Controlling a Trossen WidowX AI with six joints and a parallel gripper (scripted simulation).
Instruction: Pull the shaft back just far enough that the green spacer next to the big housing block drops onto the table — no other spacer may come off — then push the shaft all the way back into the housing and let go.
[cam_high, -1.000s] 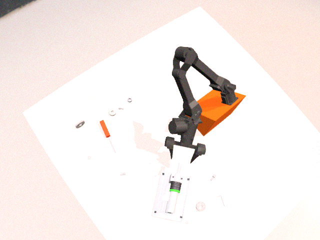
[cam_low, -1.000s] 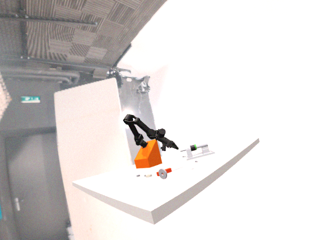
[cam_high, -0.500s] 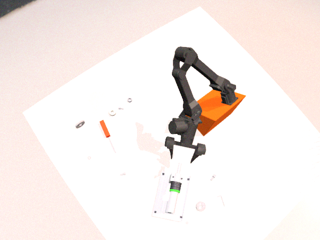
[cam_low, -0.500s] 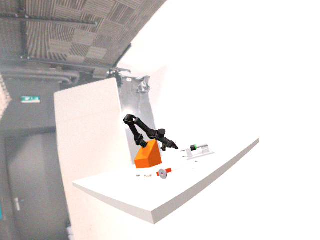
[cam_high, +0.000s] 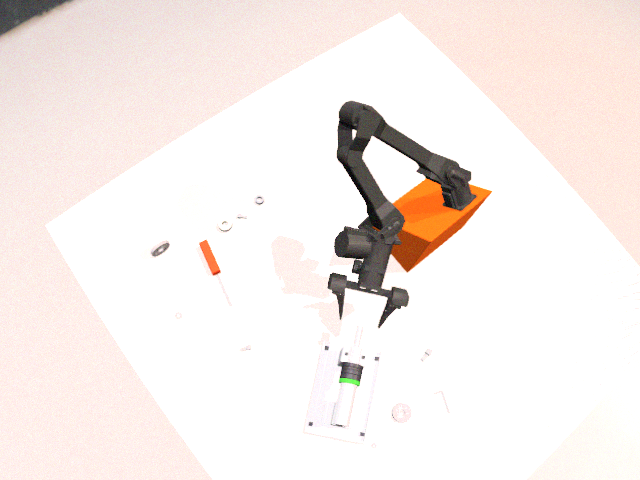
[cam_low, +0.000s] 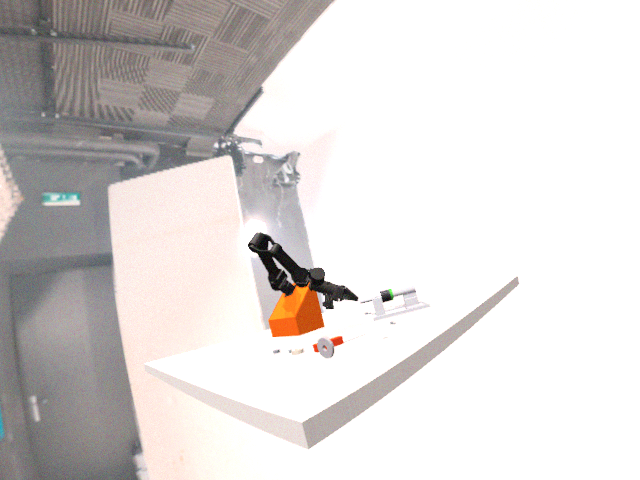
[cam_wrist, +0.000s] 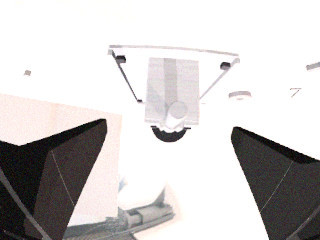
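Now: the shaft 70 mm ahead of my gripper tip, 60 mm to the left of it and 10 mm below it. From my gripper tip the other things lie so: bolt 100 mm behind, 170 mm to the left, 90 mm below; green spacer 110 mm ahead, 90 mm to the left, 10 mm below.
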